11 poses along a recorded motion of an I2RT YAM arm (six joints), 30 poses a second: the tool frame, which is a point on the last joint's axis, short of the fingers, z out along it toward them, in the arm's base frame.
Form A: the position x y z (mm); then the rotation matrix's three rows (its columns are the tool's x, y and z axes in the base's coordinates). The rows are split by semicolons.
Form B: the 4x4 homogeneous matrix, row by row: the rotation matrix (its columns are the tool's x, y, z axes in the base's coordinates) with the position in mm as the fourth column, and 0 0 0 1 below. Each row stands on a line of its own. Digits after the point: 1 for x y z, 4 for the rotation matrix.
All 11 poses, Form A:
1: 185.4 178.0 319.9; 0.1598 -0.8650 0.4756; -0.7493 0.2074 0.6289; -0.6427 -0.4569 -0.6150
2: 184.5 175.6 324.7; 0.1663 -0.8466 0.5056; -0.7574 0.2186 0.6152; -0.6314 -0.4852 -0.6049
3: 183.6 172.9 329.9; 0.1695 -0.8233 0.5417; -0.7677 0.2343 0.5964; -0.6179 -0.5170 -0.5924
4: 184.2 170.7 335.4; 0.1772 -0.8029 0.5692; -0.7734 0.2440 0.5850; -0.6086 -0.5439 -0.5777
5: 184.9 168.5 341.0; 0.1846 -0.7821 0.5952; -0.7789 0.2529 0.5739; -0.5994 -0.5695 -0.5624
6: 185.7 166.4 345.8; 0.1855 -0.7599 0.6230; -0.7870 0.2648 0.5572; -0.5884 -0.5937 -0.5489
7: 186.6 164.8 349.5; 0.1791 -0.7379 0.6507; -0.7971 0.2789 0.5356; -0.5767 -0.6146 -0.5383
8: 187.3 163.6 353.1; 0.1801 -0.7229 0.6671; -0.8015 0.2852 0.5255; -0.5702 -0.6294 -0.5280
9: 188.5 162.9 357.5; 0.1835 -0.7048 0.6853; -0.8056 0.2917 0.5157; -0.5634 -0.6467 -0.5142
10: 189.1 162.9 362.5; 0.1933 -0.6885 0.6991; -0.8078 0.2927 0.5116; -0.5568 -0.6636 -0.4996
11: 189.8 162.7 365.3; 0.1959 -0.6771 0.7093; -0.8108 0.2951 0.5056; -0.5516 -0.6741 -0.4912
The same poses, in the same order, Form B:
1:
0.1598 -0.8650 0.4756 185.4
-0.7493 0.2074 0.6289 178.0
-0.6427 -0.4569 -0.6150 319.9
0 0 0 1

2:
0.1663 -0.8466 0.5056 184.5
-0.7574 0.2186 0.6152 175.6
-0.6314 -0.4852 -0.6049 324.7
0 0 0 1

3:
0.1695 -0.8233 0.5417 183.6
-0.7677 0.2343 0.5964 172.9
-0.6179 -0.5170 -0.5924 329.9
0 0 0 1

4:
0.1772 -0.8029 0.5692 184.2
-0.7734 0.2440 0.5850 170.7
-0.6086 -0.5439 -0.5777 335.4
0 0 0 1

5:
0.1846 -0.7821 0.5952 184.9
-0.7789 0.2529 0.5739 168.5
-0.5994 -0.5695 -0.5624 341.0
0 0 0 1

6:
0.1855 -0.7599 0.6230 185.7
-0.7870 0.2648 0.5572 166.4
-0.5884 -0.5937 -0.5489 345.8
0 0 0 1

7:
0.1791 -0.7379 0.6507 186.6
-0.7971 0.2789 0.5356 164.8
-0.5767 -0.6146 -0.5383 349.5
0 0 0 1

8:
0.1801 -0.7229 0.6671 187.3
-0.8015 0.2852 0.5255 163.6
-0.5702 -0.6294 -0.5280 353.1
0 0 0 1

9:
0.1835 -0.7048 0.6853 188.5
-0.8056 0.2917 0.5157 162.9
-0.5634 -0.6467 -0.5142 357.5
0 0 0 1

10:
0.1933 -0.6885 0.6991 189.1
-0.8078 0.2927 0.5116 162.9
-0.5568 -0.6636 -0.4996 362.5
0 0 0 1

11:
0.1959 -0.6771 0.7093 189.8
-0.8108 0.2951 0.5056 162.7
-0.5516 -0.6741 -0.4912 365.3
0 0 0 1

